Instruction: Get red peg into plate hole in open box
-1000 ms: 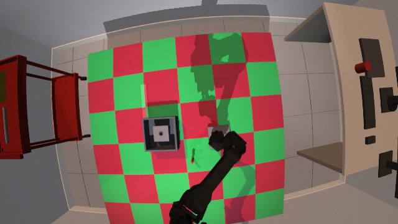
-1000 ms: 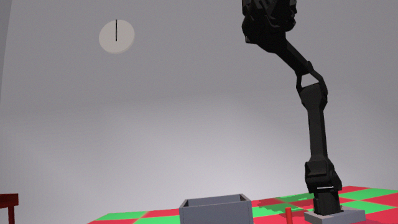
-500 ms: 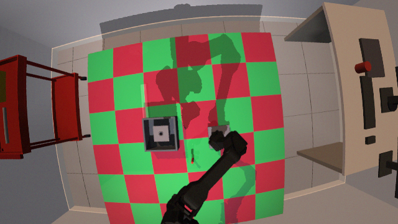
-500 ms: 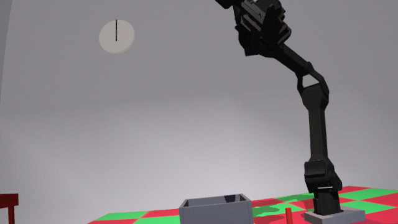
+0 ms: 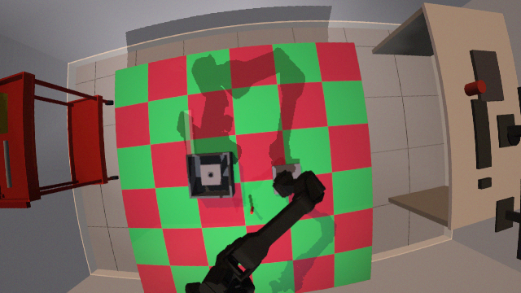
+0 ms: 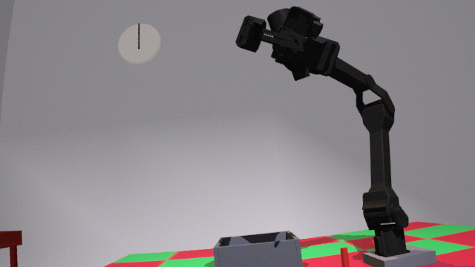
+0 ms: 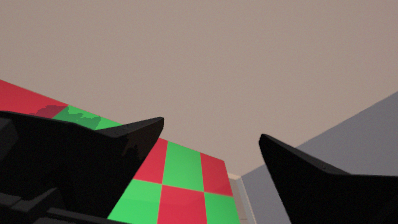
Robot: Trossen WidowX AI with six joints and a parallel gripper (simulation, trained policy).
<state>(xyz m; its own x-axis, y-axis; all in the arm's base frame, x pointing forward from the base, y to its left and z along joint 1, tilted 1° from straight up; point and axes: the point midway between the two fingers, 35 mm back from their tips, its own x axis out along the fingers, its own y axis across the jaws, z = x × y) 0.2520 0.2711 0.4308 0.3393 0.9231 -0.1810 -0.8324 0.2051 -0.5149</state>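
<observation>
Right now the red peg is 41 cm below my gripper tip, 18 cm to the right of it and 11 cm behind it. From my gripper tip the other things lie so: plate (40 cm below, 35 cm to the right, 5 cm ahead); then grey box (42 cm below, 35 cm to the right, 5 cm ahead).
</observation>
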